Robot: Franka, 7 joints.
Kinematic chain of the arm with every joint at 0, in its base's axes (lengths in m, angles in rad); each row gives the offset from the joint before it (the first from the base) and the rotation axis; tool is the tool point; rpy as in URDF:
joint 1: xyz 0 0 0.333 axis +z
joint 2: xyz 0 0 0 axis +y
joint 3: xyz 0 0 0.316 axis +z
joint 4: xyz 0.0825 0 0 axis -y
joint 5: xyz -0.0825 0 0.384 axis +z
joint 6: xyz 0 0 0 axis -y
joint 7: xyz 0.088 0 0 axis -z
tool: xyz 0 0 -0.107 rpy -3.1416 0 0
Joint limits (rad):
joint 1: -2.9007..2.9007
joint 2: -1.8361..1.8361
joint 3: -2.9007..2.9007
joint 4: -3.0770..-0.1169
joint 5: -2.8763..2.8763
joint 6: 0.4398..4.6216
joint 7: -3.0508..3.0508
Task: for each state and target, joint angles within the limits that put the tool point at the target. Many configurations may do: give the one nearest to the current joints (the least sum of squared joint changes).
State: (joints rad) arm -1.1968 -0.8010 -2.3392 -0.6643 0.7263 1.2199 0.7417
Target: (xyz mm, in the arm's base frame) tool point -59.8 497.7 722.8
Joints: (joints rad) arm -1.8855 -0.4229 -2.6530 -0.7390 0.5504 0.4799 0.7417
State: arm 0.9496 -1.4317 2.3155 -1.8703 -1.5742 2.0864 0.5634
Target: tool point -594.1 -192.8 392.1
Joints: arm 1.5077 -1.1621 1.7806 -1.8943 -1.5345 1.7954 0.5634
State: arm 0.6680 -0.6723 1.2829 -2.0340 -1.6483 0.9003 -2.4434
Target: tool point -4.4 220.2 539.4
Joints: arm 0.6847 -0.9204 1.0613 -2.7233 -1.3361 0.6358 -2.4434
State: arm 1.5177 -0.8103 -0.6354 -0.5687 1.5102 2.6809 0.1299
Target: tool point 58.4 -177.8 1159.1
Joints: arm 1.3596 -0.6117 -0.2341 -0.6989 1.5169 2.5436 0.1299
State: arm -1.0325 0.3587 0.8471 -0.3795 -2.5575 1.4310 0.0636
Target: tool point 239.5 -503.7 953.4
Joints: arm -1.2345 0.5633 0.7852 -0.4455 -2.5591 1.6481 0.0636
